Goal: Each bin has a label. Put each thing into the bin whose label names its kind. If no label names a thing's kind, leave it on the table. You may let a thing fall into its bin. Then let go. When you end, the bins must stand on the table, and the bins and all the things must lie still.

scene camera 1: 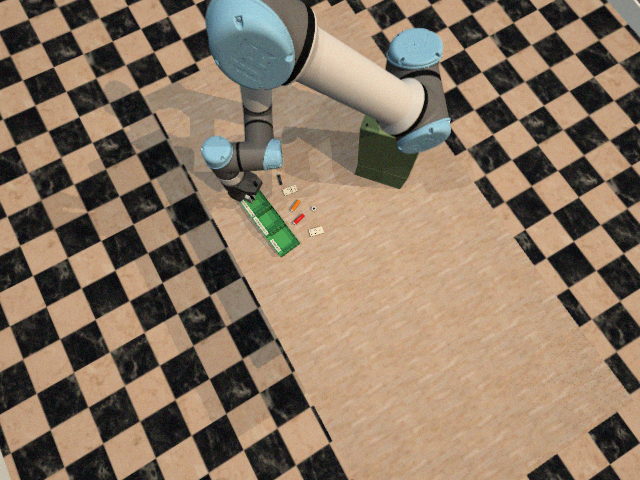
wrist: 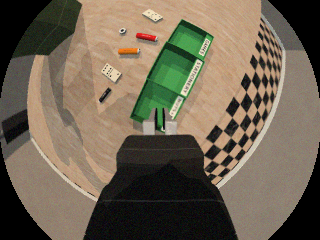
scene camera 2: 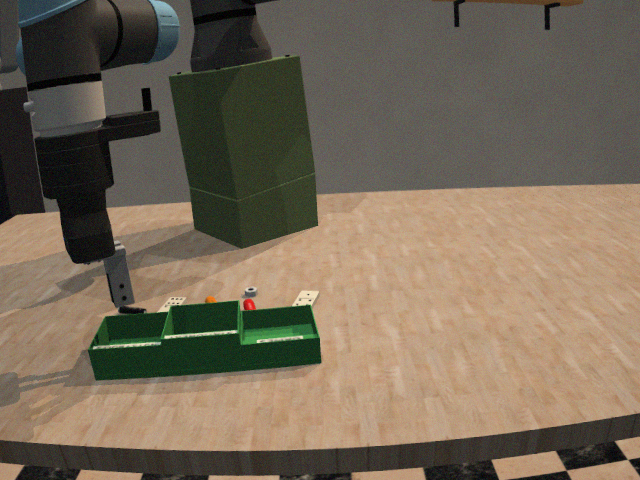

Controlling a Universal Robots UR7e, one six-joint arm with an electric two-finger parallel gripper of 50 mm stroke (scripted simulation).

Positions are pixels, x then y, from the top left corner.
Labels:
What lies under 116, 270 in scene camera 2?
My gripper.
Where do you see a joined green bins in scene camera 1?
278, 233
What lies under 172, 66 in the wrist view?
A joined green bins.

